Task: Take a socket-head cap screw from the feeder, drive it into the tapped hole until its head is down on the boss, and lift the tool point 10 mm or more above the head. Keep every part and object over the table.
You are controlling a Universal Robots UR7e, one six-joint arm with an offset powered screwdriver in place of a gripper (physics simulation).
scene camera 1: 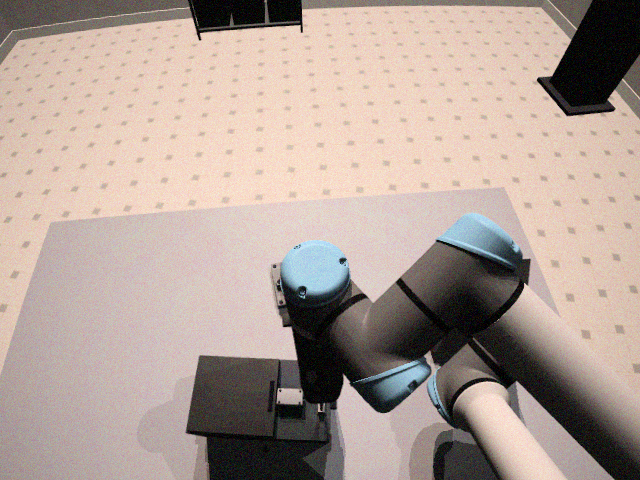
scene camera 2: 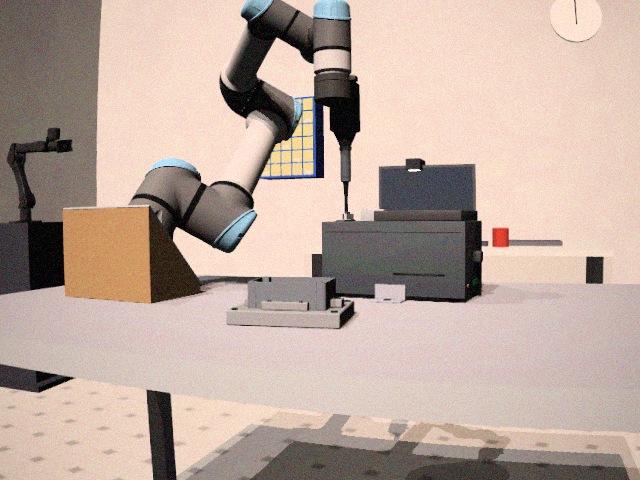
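Note:
The screwdriver (scene camera 2: 345, 210) stands upright, with its thin bit tip down at the small pale screw outlet (scene camera 1: 321, 409) (scene camera 2: 347, 217) on the feeder's top. The dark feeder (scene camera 1: 233, 395) (scene camera 2: 392, 258) stands on the table (scene camera 1: 129, 289) (scene camera 2: 439, 351). In scene camera 1 the arm hides the bit. Whether a screw is on the bit is too small to tell. The grey box-shaped part (scene camera 2: 292, 293) sits on a light fixture plate (scene camera 1: 277, 286) (scene camera 2: 281, 318), apart from the tool. In scene camera 1 the wrist covers most of it. The tapped hole and the boss cannot be made out.
An orange wedge-shaped block (scene camera 2: 105, 253) stands at the left in scene camera 2, near the arm's lower joints. A small white card (scene camera 2: 390, 292) stands in front of the feeder. A raised dark panel (scene camera 2: 426, 188) rises above the feeder. A red cylinder (scene camera 2: 500, 237) is in the background.

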